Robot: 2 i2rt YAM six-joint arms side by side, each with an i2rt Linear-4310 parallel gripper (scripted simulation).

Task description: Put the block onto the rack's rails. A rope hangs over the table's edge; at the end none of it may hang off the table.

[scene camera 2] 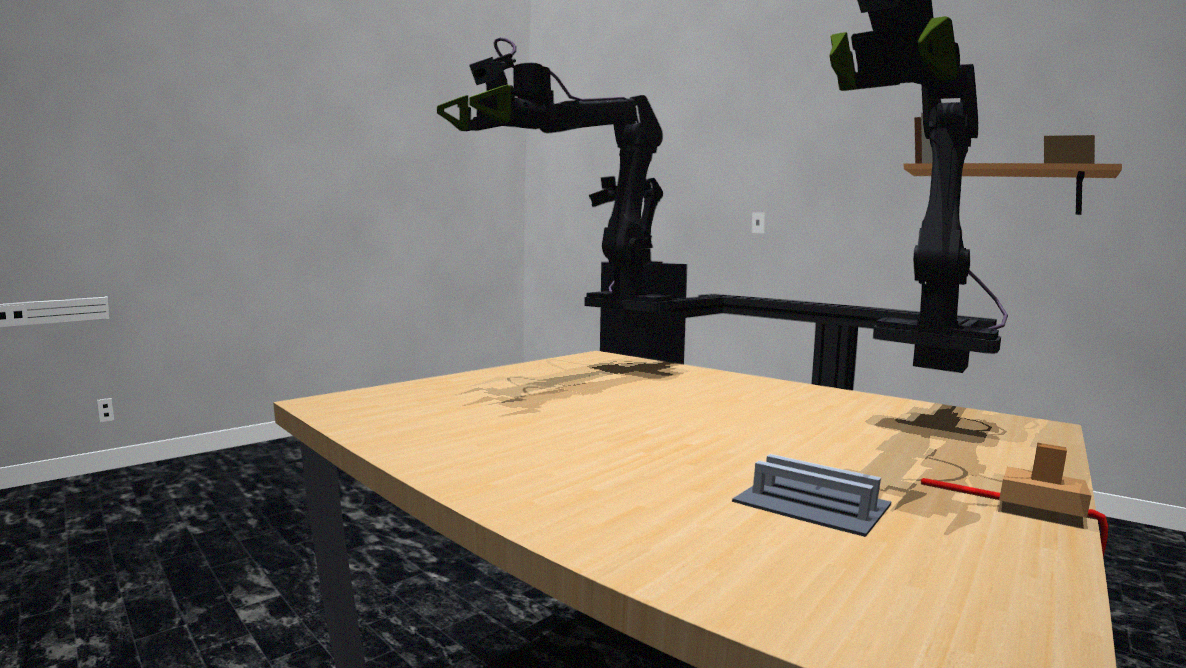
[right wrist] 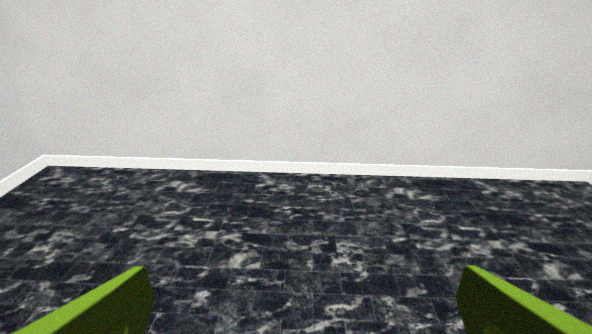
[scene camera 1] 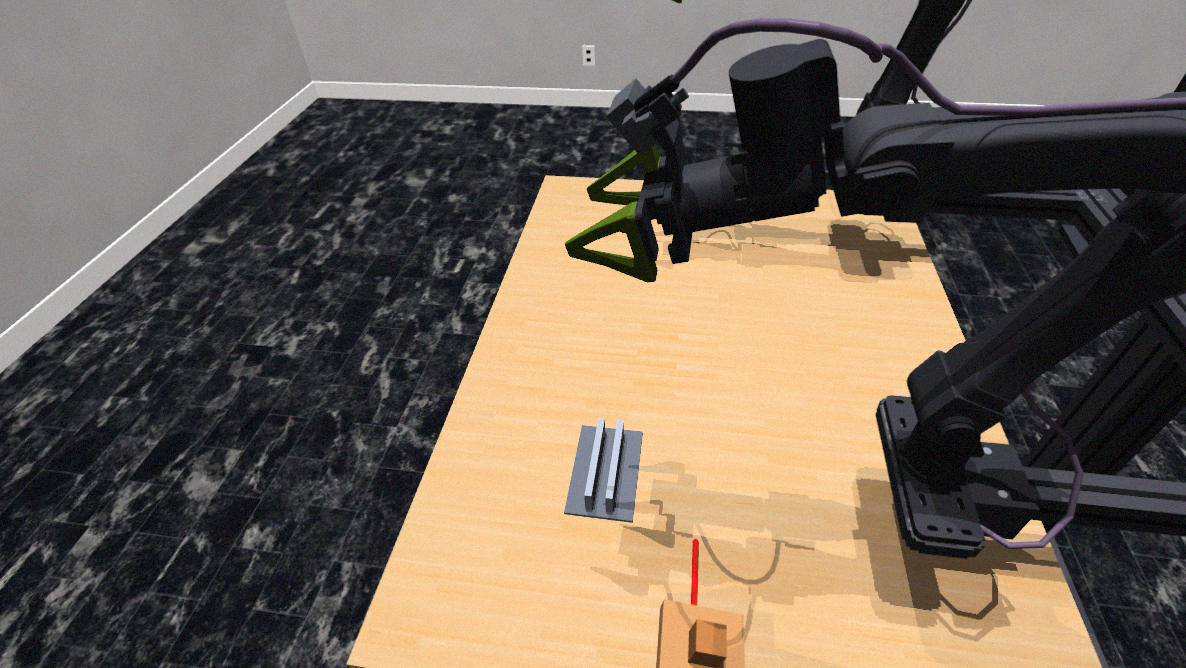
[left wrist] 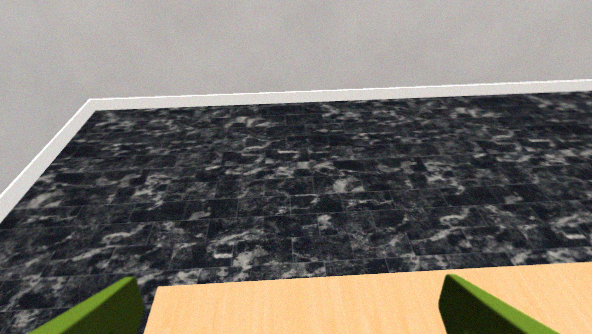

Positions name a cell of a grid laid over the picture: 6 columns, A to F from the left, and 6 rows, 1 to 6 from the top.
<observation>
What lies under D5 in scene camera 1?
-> A grey rack.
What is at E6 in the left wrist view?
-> My left gripper.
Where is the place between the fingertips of my left gripper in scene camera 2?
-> E1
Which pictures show the grey rack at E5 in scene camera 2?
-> Scene camera 2 and scene camera 1 only.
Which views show my left gripper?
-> Scene camera 2, scene camera 1 and the left wrist view only.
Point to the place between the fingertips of my right gripper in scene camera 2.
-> C1
</observation>
